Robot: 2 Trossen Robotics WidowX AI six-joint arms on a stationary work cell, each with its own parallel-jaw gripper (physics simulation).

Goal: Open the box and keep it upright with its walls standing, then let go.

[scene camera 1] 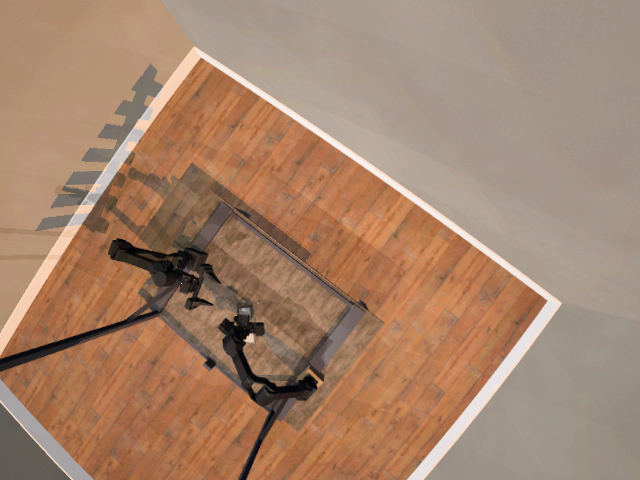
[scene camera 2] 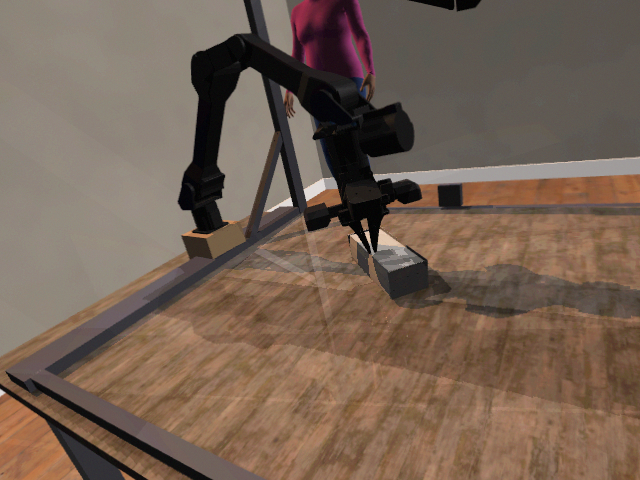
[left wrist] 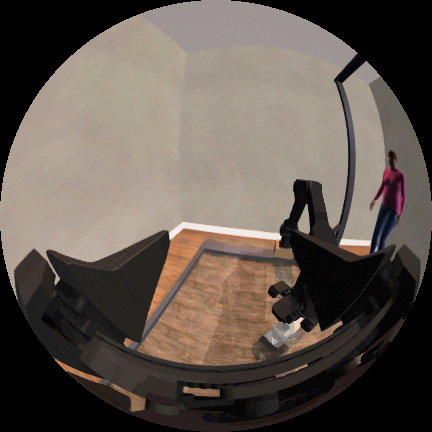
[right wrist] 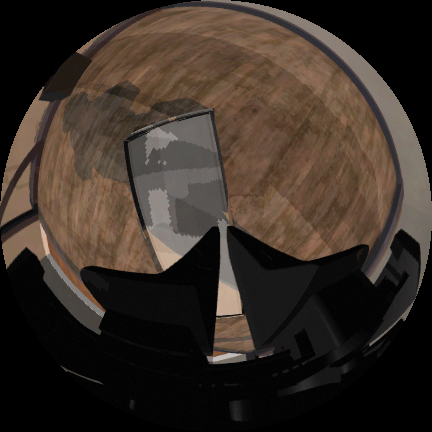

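Seen in the pictures: left gripper, fingertip midpoint: (scene camera 1: 216, 294) (left wrist: 232, 236); right gripper, fingertip midpoint: (scene camera 1: 250, 322) (scene camera 2: 372, 252) (right wrist: 222, 232); left arm's base at its link origin: (scene camera 1: 189, 259); right arm's base at its link origin: (scene camera 1: 309, 382) (scene camera 2: 210, 228) (left wrist: 284, 244).
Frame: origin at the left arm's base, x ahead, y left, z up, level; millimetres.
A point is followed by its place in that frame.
Note:
The box (scene camera 1: 244, 311) @(x 379, y -150, z -34 mm) (scene camera 2: 408, 280) @(x 372, y -132, z -56 mm) (left wrist: 281, 336) @(x 378, y -173, z -35 mm) (right wrist: 185, 170) @(x 397, y -162, z -33 mm) is long, low and pale grey, partly in shadow, and rests on the table. Its broad top face shows in the right wrist view, with dark lines along its edges; whether a flap is lifted I cannot tell. My right gripper (scene camera 2: 372, 252) @(x 432, y -193, z -32 mm) (right wrist: 222, 232) @(x 432, y -193, z -32 mm) points down with its fingertips almost together, pinching the box's long edge near the middle; the contact is small and partly hidden. My left gripper (scene camera 1: 214, 292) @(x 351, y 0, z 317 mm) (left wrist: 232, 236) @(x 351, y 0, z 317 mm) is wide open and empty, above the table and apart from the box.
Metal rails edge the wooden table (scene camera 2: 310, 413) @(x 466, y 106, z -79 mm). A tan block (scene camera 2: 214, 241) @(x 800, y -295, z -23 mm) (scene camera 1: 315, 375) @(x 849, y -300, z -8 mm) sits under the right arm's base. An upright post (scene camera 2: 279, 118) @(x 702, y -601, z 188 mm) rises near that base. A dark block (scene camera 2: 450, 195) @(x 295, y -496, z -45 mm) stands at the table's far edge. A person (scene camera 2: 333, 46) (left wrist: 392, 192) stands beyond the table.

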